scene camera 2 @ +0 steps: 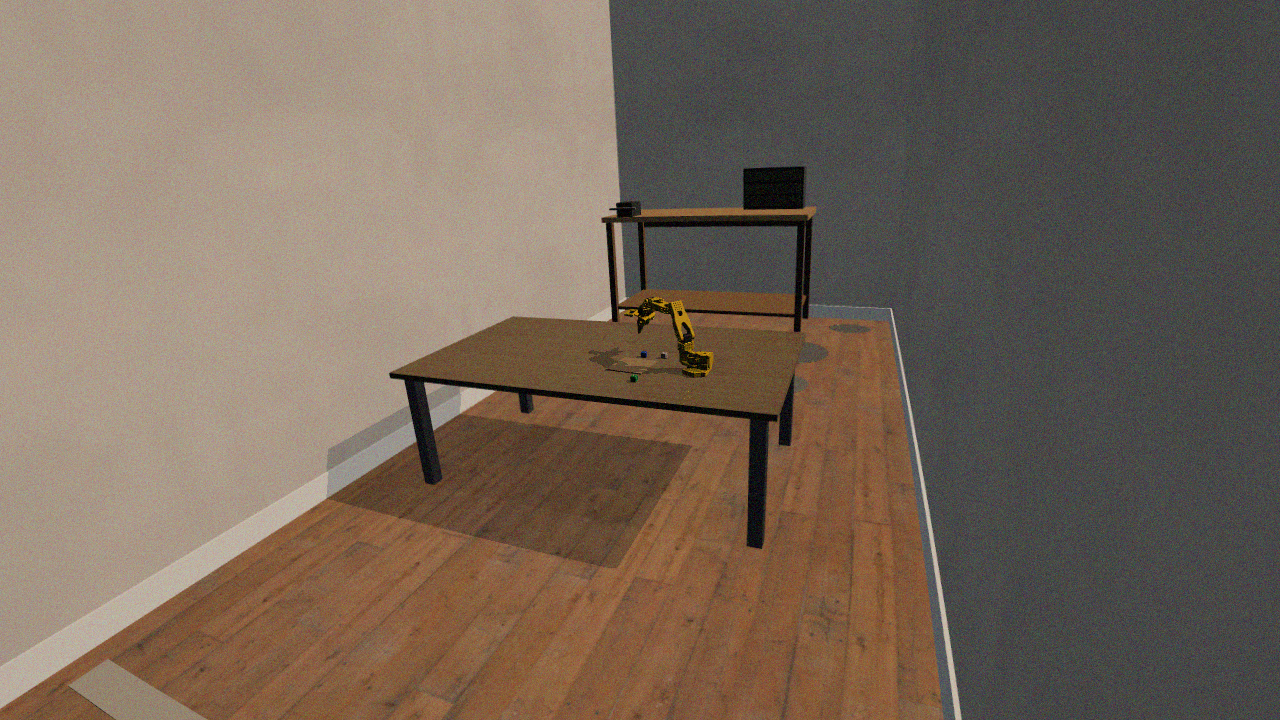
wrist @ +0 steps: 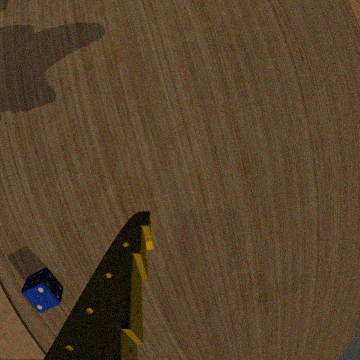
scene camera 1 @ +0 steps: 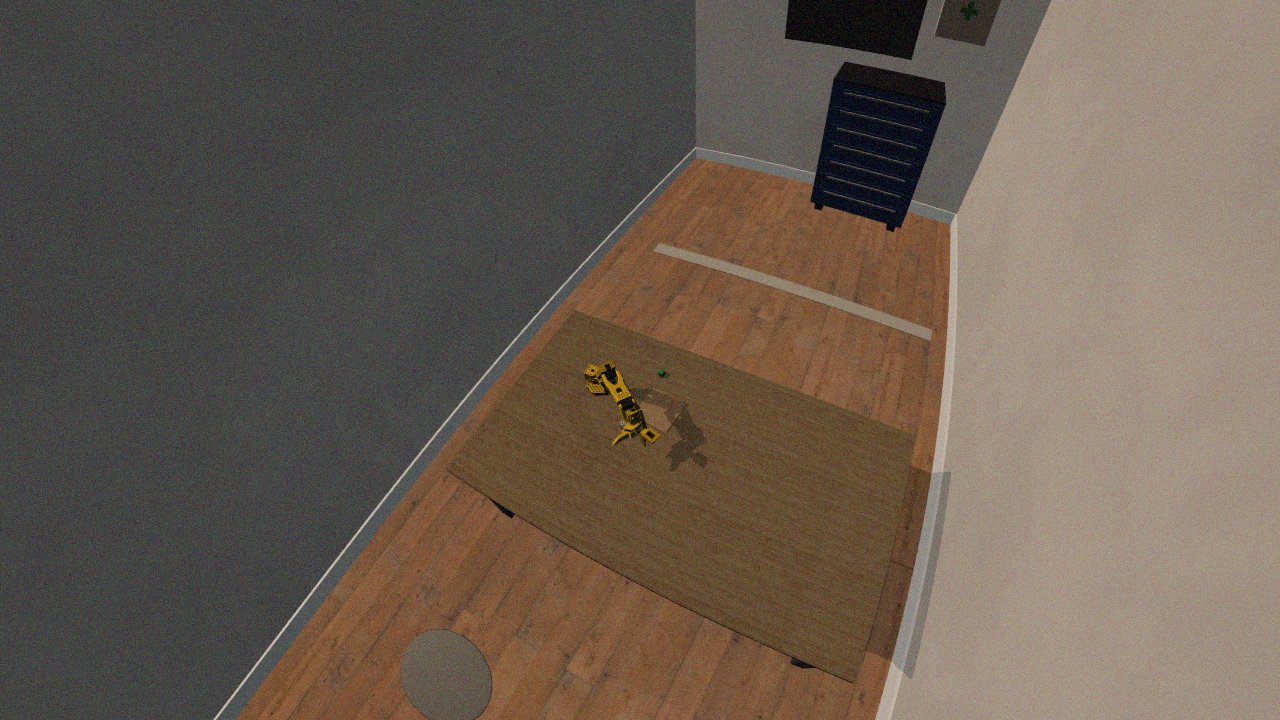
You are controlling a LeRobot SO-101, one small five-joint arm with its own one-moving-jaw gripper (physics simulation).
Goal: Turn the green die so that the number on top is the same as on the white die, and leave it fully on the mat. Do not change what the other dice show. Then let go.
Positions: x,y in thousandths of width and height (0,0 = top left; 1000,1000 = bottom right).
Note:
I see a tan mat (scene camera 1: 516,570).

